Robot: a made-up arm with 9 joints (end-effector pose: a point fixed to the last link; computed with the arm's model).
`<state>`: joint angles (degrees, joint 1 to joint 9).
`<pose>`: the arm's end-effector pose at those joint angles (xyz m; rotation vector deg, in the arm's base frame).
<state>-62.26 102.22 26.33 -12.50 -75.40 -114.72 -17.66 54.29 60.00</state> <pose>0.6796 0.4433 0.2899 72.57 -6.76 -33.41</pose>
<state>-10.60 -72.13 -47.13 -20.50 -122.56 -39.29 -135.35 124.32 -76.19</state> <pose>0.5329 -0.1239 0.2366 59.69 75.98 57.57</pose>
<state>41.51 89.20 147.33 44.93 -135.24 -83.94 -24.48 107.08 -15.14</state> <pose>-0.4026 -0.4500 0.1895 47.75 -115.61 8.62</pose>
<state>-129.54 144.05 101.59 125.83 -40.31 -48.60 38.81 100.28 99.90</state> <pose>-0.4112 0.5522 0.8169 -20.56 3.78 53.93</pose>
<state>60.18 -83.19 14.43 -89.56 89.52 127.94 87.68 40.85 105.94</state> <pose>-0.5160 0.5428 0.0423 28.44 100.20 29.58</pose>
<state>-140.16 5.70 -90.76 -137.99 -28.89 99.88 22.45 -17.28 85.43</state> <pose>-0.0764 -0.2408 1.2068 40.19 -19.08 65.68</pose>
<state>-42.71 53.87 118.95 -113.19 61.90 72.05 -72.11 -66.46 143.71</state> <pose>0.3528 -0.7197 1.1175 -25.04 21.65 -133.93</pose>
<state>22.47 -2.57 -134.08 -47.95 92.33 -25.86 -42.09 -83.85 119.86</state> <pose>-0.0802 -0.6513 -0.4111 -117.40 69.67 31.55</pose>
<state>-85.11 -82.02 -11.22 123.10 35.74 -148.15 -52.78 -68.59 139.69</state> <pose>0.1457 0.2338 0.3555 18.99 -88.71 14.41</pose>
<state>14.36 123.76 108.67 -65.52 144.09 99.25 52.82 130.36 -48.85</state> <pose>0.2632 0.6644 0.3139 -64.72 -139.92 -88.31</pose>
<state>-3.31 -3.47 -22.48 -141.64 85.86 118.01 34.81 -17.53 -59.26</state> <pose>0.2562 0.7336 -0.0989 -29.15 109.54 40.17</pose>
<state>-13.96 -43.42 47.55 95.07 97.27 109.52 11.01 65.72 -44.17</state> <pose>-0.1445 0.5106 -0.3523 -29.45 -130.66 6.22</pose>
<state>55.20 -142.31 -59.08 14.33 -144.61 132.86 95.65 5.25 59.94</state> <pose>-0.9147 0.2080 0.9111 -18.48 -92.88 98.70</pose>
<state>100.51 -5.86 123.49 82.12 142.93 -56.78 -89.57 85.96 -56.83</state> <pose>0.2897 -0.0784 -0.0494 9.15 -127.79 126.39</pose>
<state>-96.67 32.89 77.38 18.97 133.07 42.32 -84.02 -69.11 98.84</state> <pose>1.1399 0.9161 -0.6285 -109.16 -65.50 42.97</pose>
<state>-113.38 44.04 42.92 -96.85 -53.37 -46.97 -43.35 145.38 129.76</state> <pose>1.2183 -0.3938 0.6570 -7.57 58.15 -47.69</pose>
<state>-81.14 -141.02 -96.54 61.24 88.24 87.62 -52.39 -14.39 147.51</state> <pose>-0.4810 -0.3425 1.1315 19.08 72.73 -163.37</pose>
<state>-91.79 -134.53 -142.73 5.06 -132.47 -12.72 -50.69 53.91 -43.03</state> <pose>-0.4954 -0.1157 0.2766 -13.63 -6.75 179.32</pose>
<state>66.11 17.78 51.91 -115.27 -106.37 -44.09 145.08 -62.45 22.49</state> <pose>-0.4698 0.1967 0.9829 39.58 -104.22 19.88</pose>
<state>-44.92 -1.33 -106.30 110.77 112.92 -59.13 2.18 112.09 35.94</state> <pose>1.0585 0.1922 -0.2775 -21.80 98.81 -32.28</pose>
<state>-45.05 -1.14 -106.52 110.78 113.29 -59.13 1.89 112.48 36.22</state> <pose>1.0561 0.1894 -0.2803 -22.11 99.42 -32.17</pose>
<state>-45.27 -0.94 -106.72 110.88 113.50 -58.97 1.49 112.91 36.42</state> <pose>1.0543 0.1845 -0.2824 -22.18 100.24 -32.27</pose>
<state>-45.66 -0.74 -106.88 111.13 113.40 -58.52 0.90 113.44 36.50</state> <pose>1.0538 0.1756 -0.2834 -21.82 101.46 -32.82</pose>
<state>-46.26 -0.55 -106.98 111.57 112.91 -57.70 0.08 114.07 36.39</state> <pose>1.0548 0.1617 -0.2827 -20.88 103.13 -33.91</pose>
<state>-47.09 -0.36 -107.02 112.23 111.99 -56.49 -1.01 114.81 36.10</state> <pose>1.0572 0.1426 -0.2801 -19.27 105.34 -35.51</pose>
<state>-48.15 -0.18 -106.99 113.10 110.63 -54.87 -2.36 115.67 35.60</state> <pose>1.0606 0.1181 -0.2754 -16.97 108.07 -37.65</pose>
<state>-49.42 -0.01 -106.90 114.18 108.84 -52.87 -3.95 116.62 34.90</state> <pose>1.0643 0.0887 -0.2685 -13.92 111.29 -40.19</pose>
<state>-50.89 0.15 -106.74 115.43 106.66 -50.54 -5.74 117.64 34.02</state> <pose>1.0677 0.0553 -0.2597 -10.16 114.94 -43.01</pose>
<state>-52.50 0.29 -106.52 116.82 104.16 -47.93 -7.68 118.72 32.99</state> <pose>1.0702 0.0191 -0.2490 -5.81 118.93 -45.93</pose>
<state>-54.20 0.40 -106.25 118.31 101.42 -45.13 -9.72 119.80 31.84</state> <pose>1.0713 -0.0185 -0.2365 -0.96 123.12 -48.75</pose>
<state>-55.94 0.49 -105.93 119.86 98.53 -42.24 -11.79 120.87 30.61</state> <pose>1.0709 -0.0559 -0.2227 4.22 127.39 -51.32</pose>
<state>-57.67 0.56 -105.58 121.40 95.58 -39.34 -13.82 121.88 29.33</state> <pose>1.0689 -0.0923 -0.2085 9.57 131.62 -53.53</pose>
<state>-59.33 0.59 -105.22 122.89 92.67 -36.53 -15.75 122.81 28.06</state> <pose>1.0658 -0.1265 -0.1941 14.86 135.67 -55.30</pose>
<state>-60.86 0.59 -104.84 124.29 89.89 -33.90 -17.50 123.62 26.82</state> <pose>1.0619 -0.1571 -0.1799 19.86 139.37 -56.63</pose>
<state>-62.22 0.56 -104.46 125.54 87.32 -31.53 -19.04 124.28 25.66</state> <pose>1.0578 -0.1836 -0.1670 24.43 142.65 -57.54</pose>
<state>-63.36 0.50 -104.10 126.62 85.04 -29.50 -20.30 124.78 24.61</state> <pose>1.0540 -0.2053 -0.1553 28.38 145.36 -58.14</pose>
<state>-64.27 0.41 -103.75 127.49 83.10 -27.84 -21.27 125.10 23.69</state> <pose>1.0507 -0.2220 -0.1455 31.62 147.47 -58.55</pose>
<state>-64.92 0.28 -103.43 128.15 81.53 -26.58 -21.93 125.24 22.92</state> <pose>1.0485 -0.2335 -0.1374 34.09 148.91 -58.88</pose>
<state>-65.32 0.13 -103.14 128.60 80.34 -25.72 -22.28 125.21 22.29</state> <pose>1.0474 -0.2402 -0.1313 35.80 149.70 -59.22</pose>
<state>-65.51 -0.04 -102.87 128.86 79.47 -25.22 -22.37 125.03 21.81</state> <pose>1.0474 -0.2426 -0.1269 36.87 149.91 -59.58</pose>
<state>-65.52 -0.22 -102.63 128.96 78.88 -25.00 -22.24 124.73 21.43</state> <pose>1.0482 -0.2417 -0.1241 37.41 149.66 -60.02</pose>
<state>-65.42 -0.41 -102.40 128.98 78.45 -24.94 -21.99 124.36 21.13</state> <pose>1.0496 -0.2387 -0.1221 37.63 149.15 -60.46</pose>
